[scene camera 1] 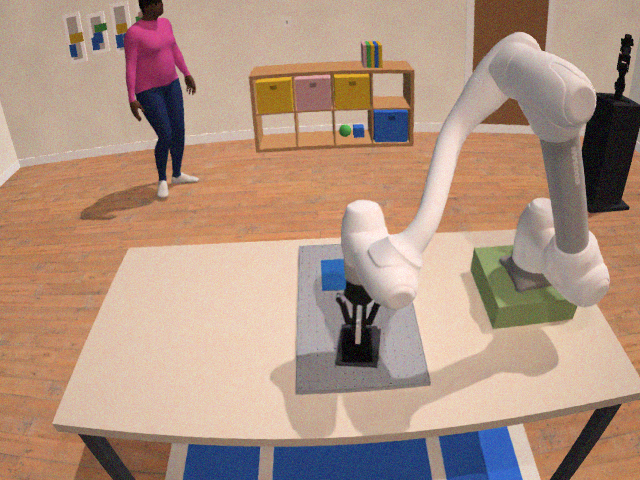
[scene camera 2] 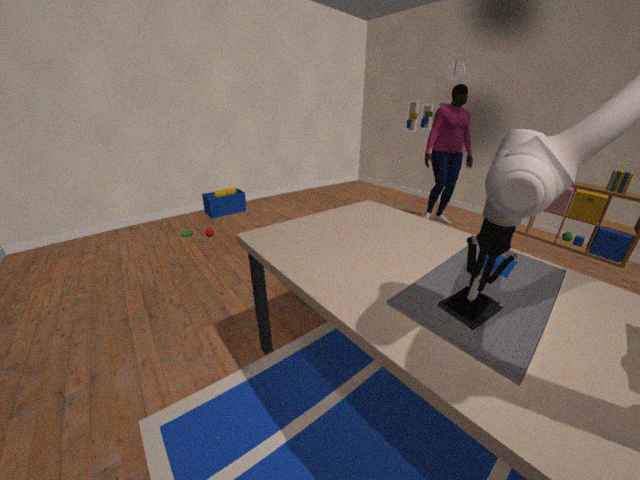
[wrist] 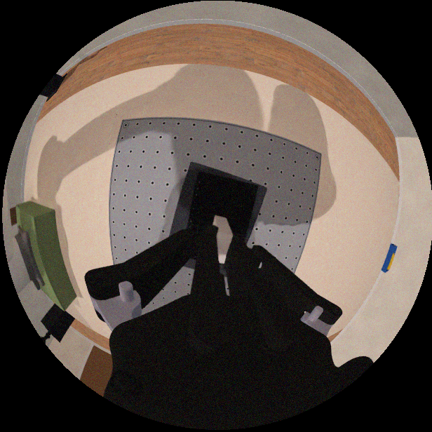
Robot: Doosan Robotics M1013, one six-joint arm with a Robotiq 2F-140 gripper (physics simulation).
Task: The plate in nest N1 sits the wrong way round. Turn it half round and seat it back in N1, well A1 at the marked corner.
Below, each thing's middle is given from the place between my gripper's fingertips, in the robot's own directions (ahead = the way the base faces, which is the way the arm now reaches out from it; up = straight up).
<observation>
My hand is 1 cm above the black well plate [scene camera 1: 351, 352]. Round my hand: flat blue square [scene camera 1: 333, 274] (1 cm ahead, 36 cm to the right, 3 cm below); then dark grey nest [wrist: 180, 219] (1 cm to the right, 3 cm below).
</observation>
